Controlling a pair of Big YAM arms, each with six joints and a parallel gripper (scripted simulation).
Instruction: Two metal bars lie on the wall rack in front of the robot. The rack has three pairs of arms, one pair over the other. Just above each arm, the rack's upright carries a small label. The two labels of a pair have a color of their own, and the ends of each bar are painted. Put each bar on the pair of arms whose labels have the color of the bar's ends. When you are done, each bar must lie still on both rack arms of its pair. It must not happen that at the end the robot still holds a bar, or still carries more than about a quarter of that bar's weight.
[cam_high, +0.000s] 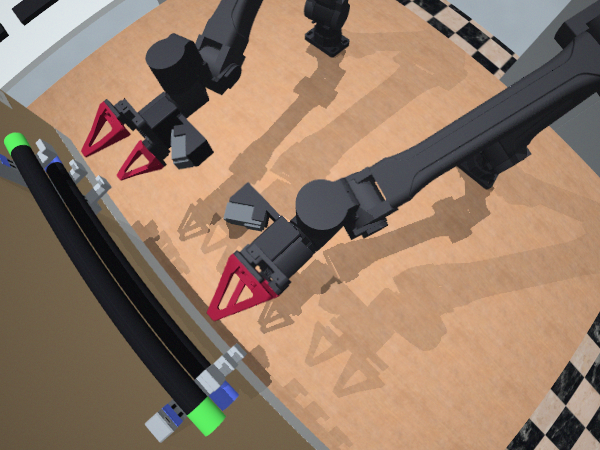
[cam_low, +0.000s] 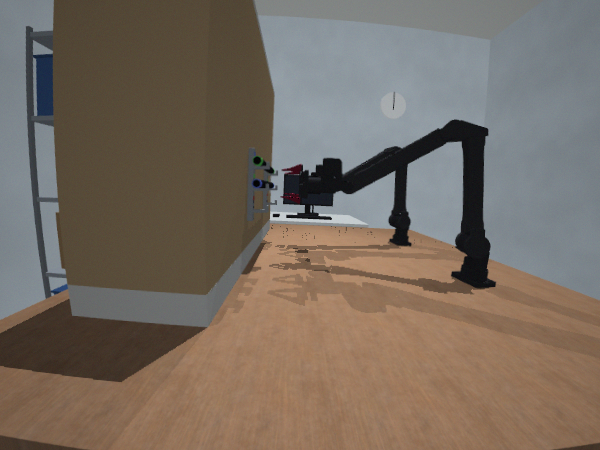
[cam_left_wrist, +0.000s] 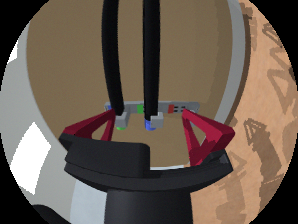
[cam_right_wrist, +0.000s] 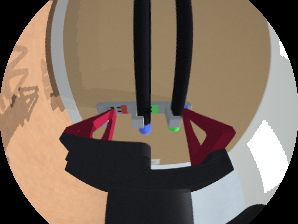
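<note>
Now: the blue-ended bar 16 cm to the right of my left hand, 8 cm ahead of it and 1 cm below it. Round my left hand: brown wall (27 cm ahead, 15 cm above, 14 cm to the right); green-ended bar (15 cm to the right, 8 cm ahead, 7 cm above).
</note>
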